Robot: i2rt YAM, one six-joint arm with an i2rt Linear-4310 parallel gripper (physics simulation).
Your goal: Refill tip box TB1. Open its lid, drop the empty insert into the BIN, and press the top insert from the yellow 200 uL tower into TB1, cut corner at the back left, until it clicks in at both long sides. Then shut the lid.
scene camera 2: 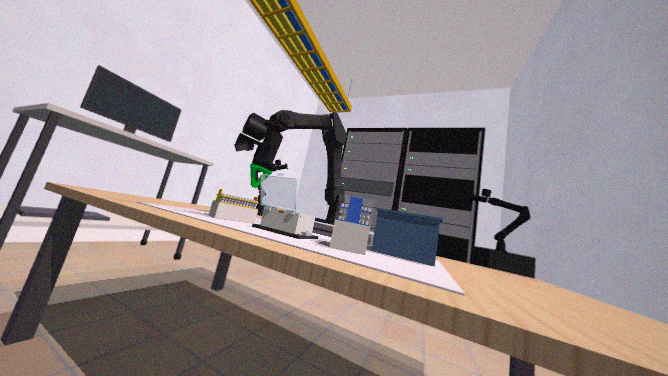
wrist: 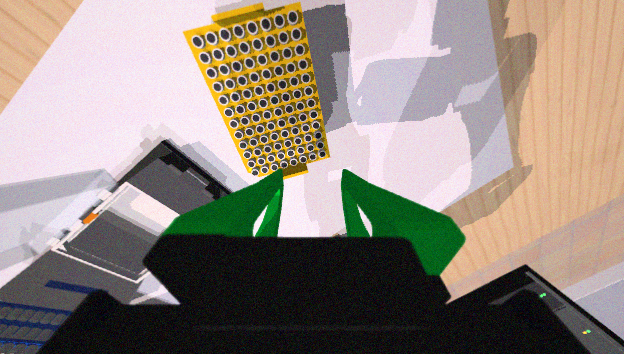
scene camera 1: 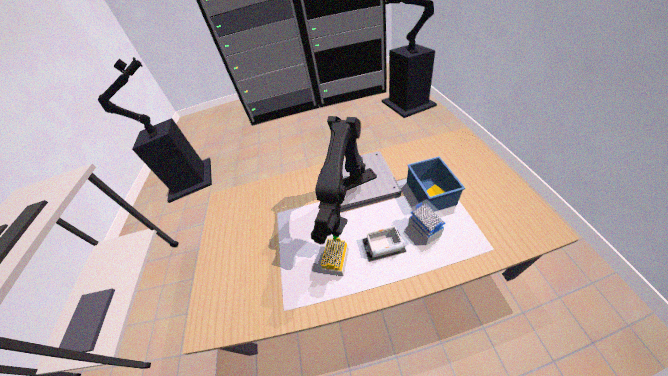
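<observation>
The yellow 200 uL tower [scene camera 1: 333, 255] [scene camera 2: 237, 201] [wrist: 270, 95] stands at the left of the mat, with a yellow insert full of holes on top. My gripper [scene camera 1: 336, 237] [wrist: 312, 177] is open and empty, above and behind the tower's back end; its green fingers also show in the second scene view. Tip box TB1 [scene camera 1: 387, 250] [scene camera 2: 285, 221] stands right of the tower on a dark base, and its inside looks empty. Its clear lid [scene camera 2: 280, 192] [wrist: 45, 200] stands open. A yellow insert [scene camera 1: 436, 190] lies inside the blue BIN [scene camera 1: 450, 200] [scene camera 2: 405, 240]. The cut corner cannot be made out.
A blue tower [scene camera 1: 427, 217] [scene camera 2: 350, 235] [wrist: 35, 320] stands between TB1 and the BIN. A grey base plate [scene camera 1: 377, 182] carries the arm behind the white mat [scene camera 1: 300, 295]. Server racks and two other arms on pedestals stand beyond the table.
</observation>
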